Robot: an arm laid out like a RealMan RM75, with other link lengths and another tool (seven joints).
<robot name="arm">
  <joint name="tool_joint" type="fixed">
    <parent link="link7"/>
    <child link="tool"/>
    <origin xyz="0.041 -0.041 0.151" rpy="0.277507 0 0.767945"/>
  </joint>
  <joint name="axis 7" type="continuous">
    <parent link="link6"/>
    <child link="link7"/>
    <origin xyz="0.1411 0 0" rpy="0 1.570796 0"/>
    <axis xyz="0 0 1"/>
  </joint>
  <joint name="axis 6" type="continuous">
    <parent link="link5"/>
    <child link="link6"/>
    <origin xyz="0 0 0" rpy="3.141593 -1.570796 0"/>
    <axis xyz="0 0 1"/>
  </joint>
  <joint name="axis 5" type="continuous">
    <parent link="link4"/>
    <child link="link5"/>
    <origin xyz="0.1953 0 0" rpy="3.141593 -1.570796 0"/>
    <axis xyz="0 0 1"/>
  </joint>
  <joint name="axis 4" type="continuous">
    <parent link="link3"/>
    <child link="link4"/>
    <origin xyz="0 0 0" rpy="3.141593 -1.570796 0"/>
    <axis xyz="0 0 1"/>
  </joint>
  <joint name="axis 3" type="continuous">
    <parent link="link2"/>
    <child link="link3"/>
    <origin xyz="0.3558 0 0" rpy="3.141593 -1.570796 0"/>
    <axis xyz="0 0 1"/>
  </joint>
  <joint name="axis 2" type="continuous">
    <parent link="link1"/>
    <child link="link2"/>
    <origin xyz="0 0 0" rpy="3.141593 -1.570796 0"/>
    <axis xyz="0 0 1"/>
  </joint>
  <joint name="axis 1" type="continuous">
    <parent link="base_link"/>
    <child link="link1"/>
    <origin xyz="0 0 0.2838" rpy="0 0 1.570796"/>
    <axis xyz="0 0 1"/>
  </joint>
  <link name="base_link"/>
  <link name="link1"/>
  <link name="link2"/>
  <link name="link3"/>
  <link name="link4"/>
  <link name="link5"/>
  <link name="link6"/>
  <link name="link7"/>
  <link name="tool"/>
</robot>
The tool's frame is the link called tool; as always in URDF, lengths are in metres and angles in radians. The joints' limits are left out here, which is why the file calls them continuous.
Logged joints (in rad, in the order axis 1, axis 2, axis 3, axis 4, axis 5, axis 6, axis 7), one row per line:
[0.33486, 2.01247, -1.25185, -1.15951, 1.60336, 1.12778, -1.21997]
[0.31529, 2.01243, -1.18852, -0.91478, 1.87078, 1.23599, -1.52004]
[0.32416, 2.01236, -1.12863, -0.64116, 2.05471, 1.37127, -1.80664]
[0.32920, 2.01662, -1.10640, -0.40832, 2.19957, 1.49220, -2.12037]
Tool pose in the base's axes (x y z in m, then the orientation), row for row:
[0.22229, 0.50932, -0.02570, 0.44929, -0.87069, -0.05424, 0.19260]
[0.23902, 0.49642, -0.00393, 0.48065, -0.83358, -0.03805, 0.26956]
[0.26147, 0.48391, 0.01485, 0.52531, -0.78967, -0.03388, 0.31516]
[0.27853, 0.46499, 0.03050, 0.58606, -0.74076, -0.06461, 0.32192]
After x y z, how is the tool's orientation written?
As a quaternion, w x y z.
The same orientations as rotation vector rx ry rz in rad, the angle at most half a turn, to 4 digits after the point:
[-2.1535, -0.1342, 0.4764]
[-2.0331, -0.0928, 0.6575]
[-1.8889, -0.0810, 0.7539]
[-1.7272, -0.1506, 0.7506]

